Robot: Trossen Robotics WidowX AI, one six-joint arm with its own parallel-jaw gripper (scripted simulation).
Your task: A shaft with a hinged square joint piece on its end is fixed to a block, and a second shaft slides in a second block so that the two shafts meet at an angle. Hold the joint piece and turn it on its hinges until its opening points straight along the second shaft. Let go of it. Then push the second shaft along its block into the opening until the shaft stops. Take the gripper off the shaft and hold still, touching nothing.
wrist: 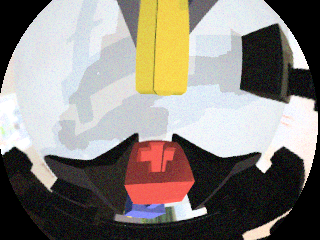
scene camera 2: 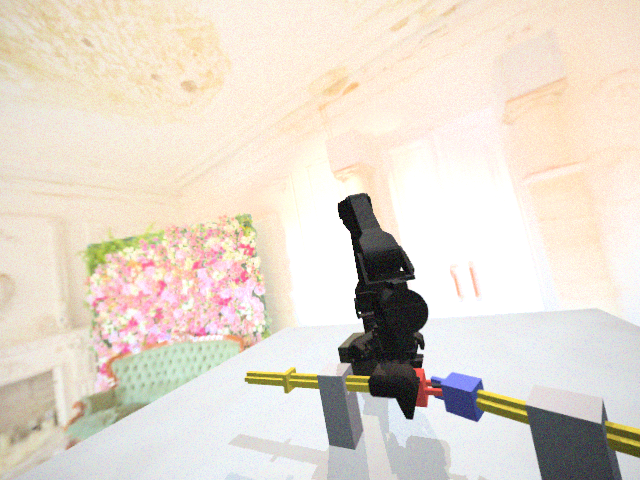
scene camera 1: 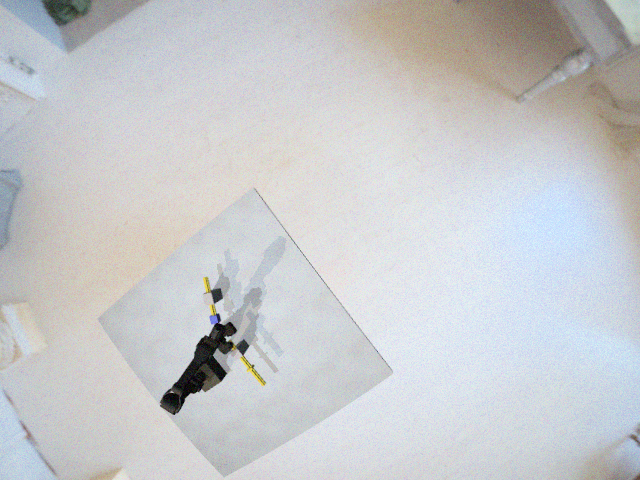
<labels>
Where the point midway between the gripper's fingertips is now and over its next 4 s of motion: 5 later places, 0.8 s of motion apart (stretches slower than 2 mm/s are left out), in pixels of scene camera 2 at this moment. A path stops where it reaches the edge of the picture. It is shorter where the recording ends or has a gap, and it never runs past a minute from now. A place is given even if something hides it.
My gripper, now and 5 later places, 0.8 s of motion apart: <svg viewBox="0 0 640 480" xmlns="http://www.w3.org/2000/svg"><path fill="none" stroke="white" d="M411 410L405 390L399 351L390 311L376 328L359 342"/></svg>
</labels>
